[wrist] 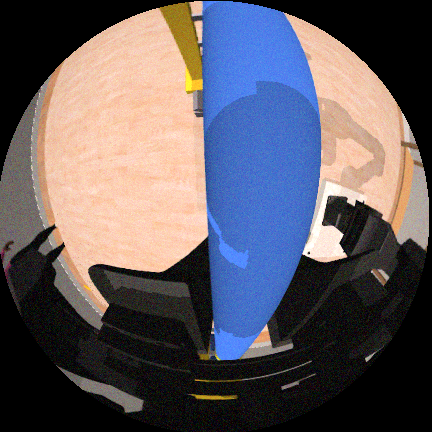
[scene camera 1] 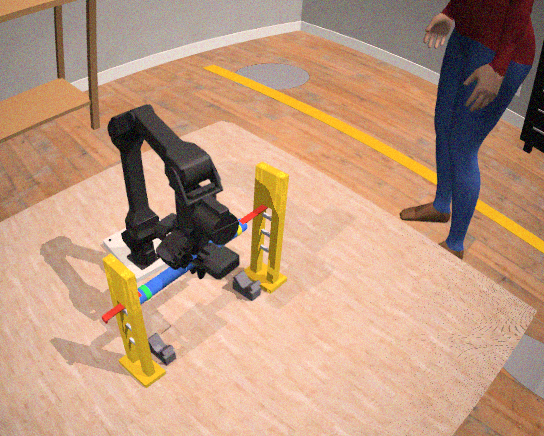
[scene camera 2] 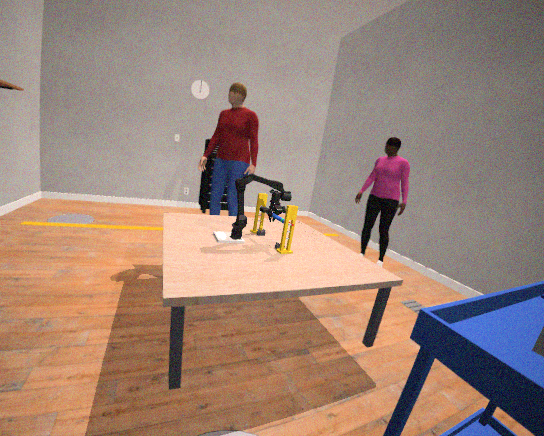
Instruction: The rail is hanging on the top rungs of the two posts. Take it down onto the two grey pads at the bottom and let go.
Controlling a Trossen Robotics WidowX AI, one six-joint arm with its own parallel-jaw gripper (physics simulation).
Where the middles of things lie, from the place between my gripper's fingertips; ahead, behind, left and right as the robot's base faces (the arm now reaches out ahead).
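Measured from my hand, the blue rail [wrist: 261, 127] is 20 mm to the right and 50 mm above.
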